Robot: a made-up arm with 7 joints.
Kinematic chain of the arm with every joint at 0, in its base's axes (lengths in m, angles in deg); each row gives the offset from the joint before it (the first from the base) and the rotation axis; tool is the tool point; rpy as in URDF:
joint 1: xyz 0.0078 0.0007 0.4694 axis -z
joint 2: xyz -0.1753 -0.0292 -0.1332 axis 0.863 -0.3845 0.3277
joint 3: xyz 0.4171 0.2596 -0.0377 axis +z
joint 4: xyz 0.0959 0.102 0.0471 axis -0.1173 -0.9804 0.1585
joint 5: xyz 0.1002 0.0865 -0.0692 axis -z
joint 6: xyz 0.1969 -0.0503 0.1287 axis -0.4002 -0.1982 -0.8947
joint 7: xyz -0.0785 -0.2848 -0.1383 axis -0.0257 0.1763 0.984
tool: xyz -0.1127 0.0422 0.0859 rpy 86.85 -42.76 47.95
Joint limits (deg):
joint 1: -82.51..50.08
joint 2: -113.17..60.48
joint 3: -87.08..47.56
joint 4: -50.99..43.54
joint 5: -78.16..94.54
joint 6: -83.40..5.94
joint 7: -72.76..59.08
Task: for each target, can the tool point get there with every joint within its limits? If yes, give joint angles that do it. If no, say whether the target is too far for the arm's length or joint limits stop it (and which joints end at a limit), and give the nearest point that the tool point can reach.
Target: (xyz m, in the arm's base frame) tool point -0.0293 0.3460 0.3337
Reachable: yes | joints -67.07 2.53 8.46 -23.03 48.78 -27.68 -37.01
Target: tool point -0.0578 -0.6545 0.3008
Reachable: yes | joints 17.45 -81.65 -71.95 -34.70 -47.79 -39.98 -18.74
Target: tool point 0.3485 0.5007 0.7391
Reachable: yes | joints -45.37 32.27 -25.60 32.64 -18.85 -56.21 -46.80
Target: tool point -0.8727 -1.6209 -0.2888
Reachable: no: too far | nearest point -0.5386 -1.0056 -0.1099 | short by 0.723 m
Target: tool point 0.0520 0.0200 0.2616
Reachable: yes | joints 10.17 18.68 -71.99 35.03 70.11 -76.70 44.89
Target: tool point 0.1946 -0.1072 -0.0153
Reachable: yes | joints 12.67 -77.74 -21.77 -32.97 73.14 -11.88 -4.96
